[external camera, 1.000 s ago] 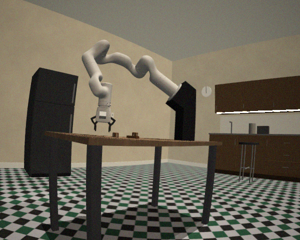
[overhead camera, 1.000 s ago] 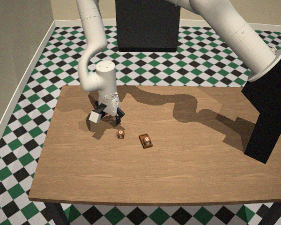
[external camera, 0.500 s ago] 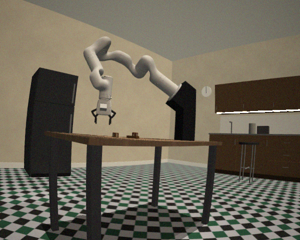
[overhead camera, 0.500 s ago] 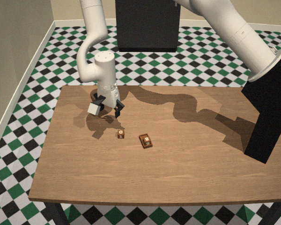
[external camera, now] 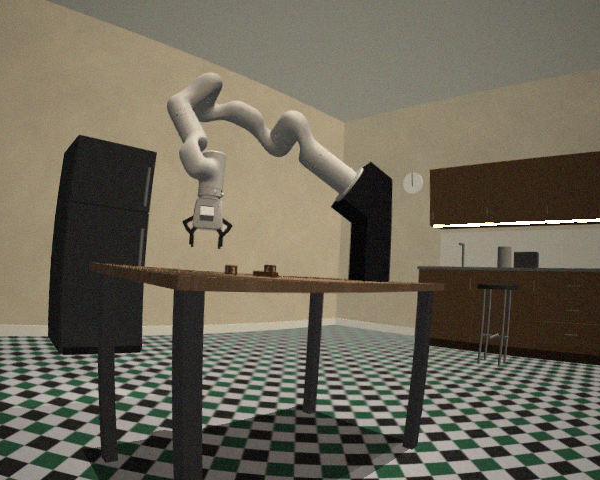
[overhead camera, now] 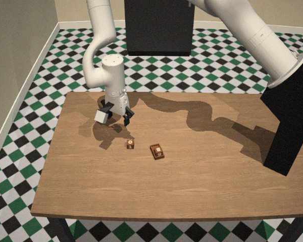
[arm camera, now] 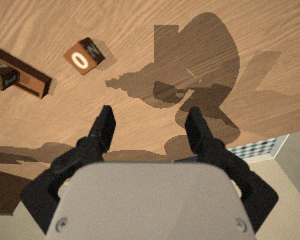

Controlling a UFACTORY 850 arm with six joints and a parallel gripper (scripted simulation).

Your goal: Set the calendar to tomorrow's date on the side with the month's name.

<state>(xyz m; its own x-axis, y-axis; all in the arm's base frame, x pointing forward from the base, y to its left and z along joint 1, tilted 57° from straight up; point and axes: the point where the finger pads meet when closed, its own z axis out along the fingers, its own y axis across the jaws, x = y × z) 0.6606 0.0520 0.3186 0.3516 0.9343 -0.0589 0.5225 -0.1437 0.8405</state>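
My hand is 50 mm past the brown calendar cube, 80 mm to the right of it and 80 mm above it.
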